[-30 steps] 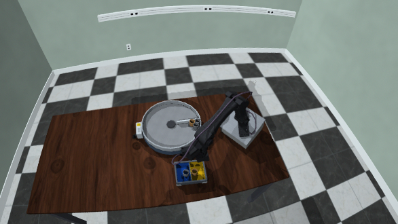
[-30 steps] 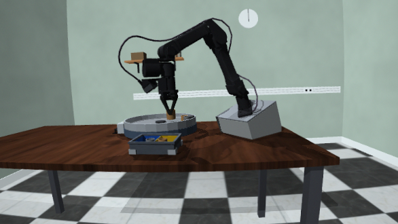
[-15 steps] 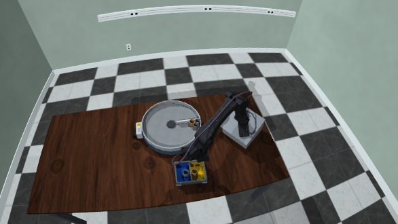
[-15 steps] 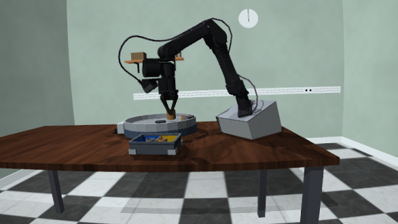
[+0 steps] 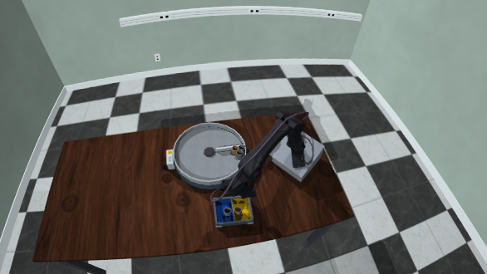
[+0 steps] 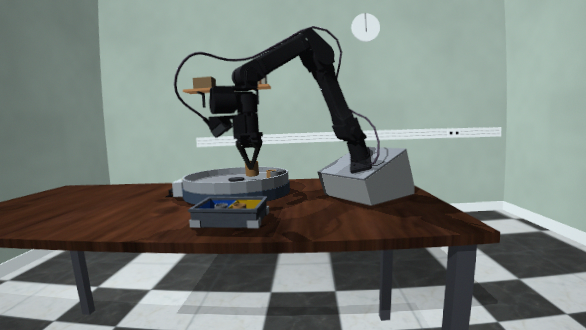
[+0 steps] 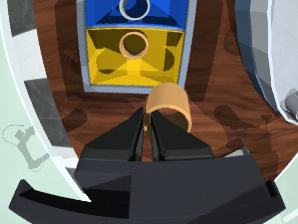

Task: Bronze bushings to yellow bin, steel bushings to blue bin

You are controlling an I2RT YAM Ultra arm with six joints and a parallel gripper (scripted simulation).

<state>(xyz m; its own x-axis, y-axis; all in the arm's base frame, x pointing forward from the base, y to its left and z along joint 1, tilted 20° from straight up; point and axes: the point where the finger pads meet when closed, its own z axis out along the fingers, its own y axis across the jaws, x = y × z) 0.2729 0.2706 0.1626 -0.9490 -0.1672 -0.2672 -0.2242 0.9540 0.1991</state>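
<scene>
Right now the yellow bin is 1 cm ahead of my hand, 2 cm to the left of it and 14 cm below it. The rest, counted from my hand: grey turntable 21 cm ahead, 32 cm to the right, 10 cm below; then bin tray 6 cm ahead, 3 cm to the left, 13 cm below; then blue bin 10 cm ahead, 4 cm to the left, 14 cm below.
</scene>
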